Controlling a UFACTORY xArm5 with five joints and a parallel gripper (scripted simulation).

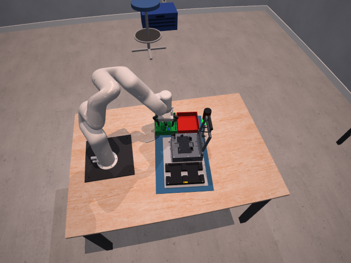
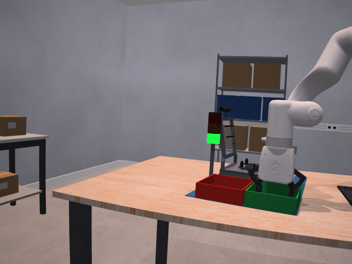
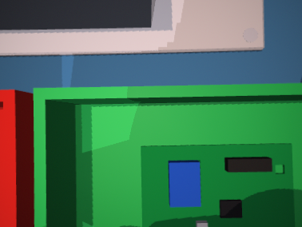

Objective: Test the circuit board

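Right now my hand is right at the green bin. From my hand the other things lie so: red bin: 15 cm ahead, 1 cm to the right; then lid: 20 cm ahead, 22 cm to the right, 17 cm above; then green circuit board: 1 cm below.
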